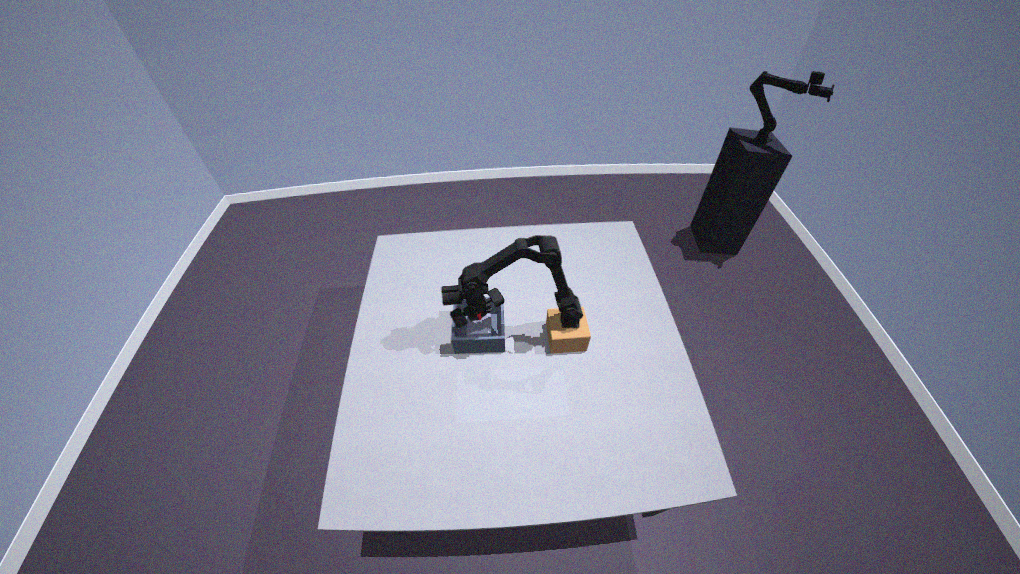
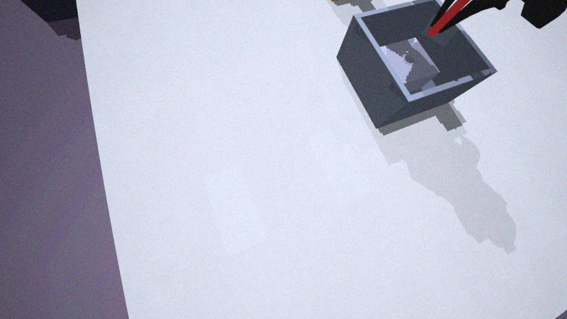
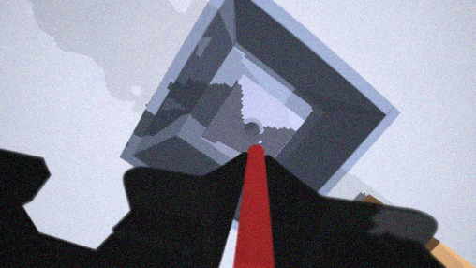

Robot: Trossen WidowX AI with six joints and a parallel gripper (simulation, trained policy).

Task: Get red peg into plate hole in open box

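My gripper tip is now 3 cm below the red peg and 1 cm to the right of it. Round my gripper tip: grey box 9 cm below, 1 cm to the right, 1 cm ahead; pale plate 7 cm below, 1 cm to the right, 1 cm ahead.
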